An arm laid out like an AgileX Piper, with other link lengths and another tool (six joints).
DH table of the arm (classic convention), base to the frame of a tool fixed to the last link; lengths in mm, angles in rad. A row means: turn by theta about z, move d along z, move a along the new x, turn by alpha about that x. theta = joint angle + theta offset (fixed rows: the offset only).
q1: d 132.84  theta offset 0  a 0  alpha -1.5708
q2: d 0  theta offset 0.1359  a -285.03  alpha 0
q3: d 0  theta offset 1.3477  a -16.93  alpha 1.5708
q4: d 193.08  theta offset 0  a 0  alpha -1.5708
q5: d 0  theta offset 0  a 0  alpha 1.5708
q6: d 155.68  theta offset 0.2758  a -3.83  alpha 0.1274
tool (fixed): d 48.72  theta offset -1.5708  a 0  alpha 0
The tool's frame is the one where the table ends.
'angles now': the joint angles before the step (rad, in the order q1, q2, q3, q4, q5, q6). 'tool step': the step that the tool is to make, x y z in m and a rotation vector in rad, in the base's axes. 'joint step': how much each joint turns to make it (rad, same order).
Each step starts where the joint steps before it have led.
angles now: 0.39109, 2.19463, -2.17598, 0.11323, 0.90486, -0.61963
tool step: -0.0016, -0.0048, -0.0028, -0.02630, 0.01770, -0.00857
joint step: -0.00005, 0.00402, -0.01373, -0.02632, 0.03520, 0.01353
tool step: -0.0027, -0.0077, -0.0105, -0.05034, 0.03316, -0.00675
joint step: 0.00012, 0.00945, -0.00021, -0.03927, 0.04022, 0.00863
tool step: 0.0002, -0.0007, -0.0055, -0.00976, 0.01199, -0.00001
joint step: -0.00004, 0.00997, -0.00166, -0.00443, 0.00650, -0.00003
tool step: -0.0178, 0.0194, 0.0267, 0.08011, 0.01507, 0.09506
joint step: -0.00017, -0.03427, -0.05305, 0.13664, 0.07983, -0.09114
